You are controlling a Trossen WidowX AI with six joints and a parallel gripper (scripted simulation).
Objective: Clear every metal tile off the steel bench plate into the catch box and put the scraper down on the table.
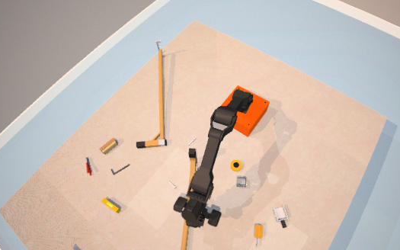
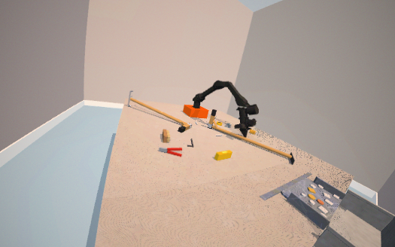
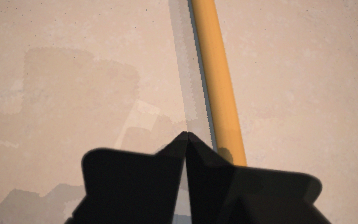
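Now: the long scraper 3 cm ahead of my gripper tip, 3 cm to the right of it and 5 cm above it. From my gripper tip the other things lie so: orange screwdriver 7 cm behind, 26 cm to the left; metal box 25 cm behind, 11 cm to the left, 1 cm below; yellow tape roll 31 cm behind, 5 cm to the left, 1 cm below.
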